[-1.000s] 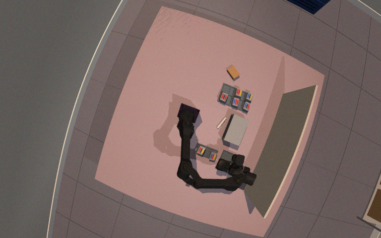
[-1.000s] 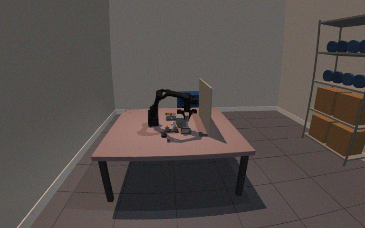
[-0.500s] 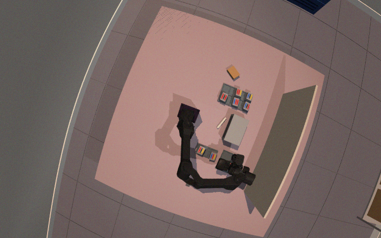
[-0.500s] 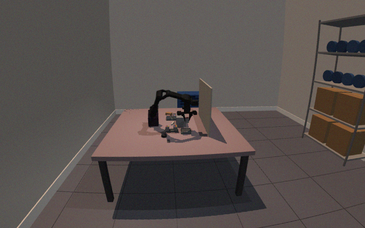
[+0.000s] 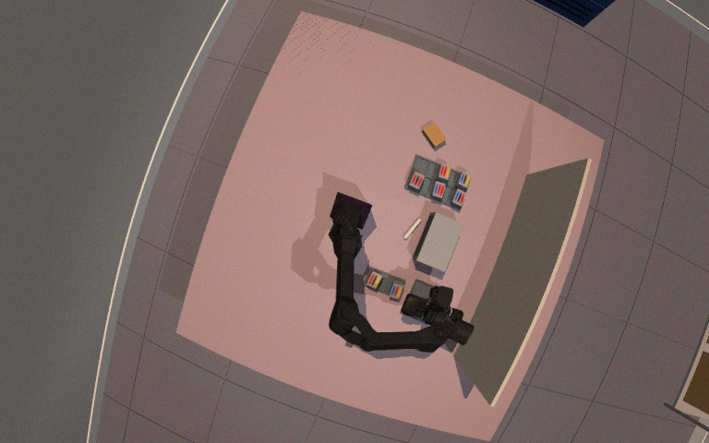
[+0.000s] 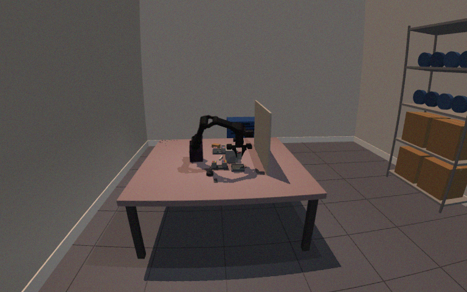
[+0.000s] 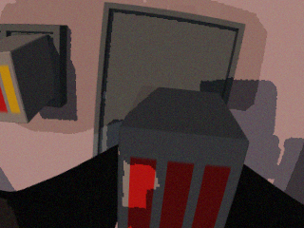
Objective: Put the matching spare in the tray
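Now: the grey tray 10 mm behind my gripper tip and 80 mm below it. The rest, counted from my gripper tip: tall upright board (230 mm ahead, 170 mm to the left, 140 mm above).
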